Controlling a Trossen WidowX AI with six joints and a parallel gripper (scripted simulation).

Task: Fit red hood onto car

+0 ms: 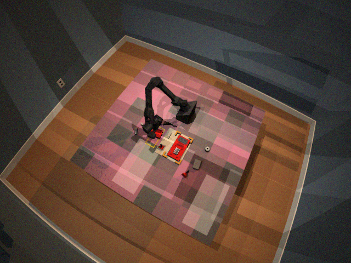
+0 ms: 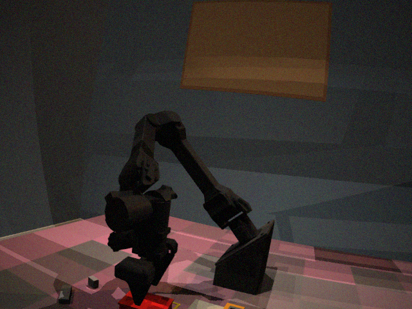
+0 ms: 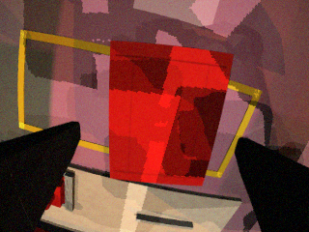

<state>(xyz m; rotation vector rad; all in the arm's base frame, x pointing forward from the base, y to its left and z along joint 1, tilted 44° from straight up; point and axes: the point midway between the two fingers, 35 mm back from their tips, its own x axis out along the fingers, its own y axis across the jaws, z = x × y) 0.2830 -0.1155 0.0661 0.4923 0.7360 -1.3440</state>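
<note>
The red hood lies 3 cm below my gripper tip. The rest, counted from my gripper tip: pale jig plate (20 cm to the left, 3 cm below, 2 cm ahead).
</note>
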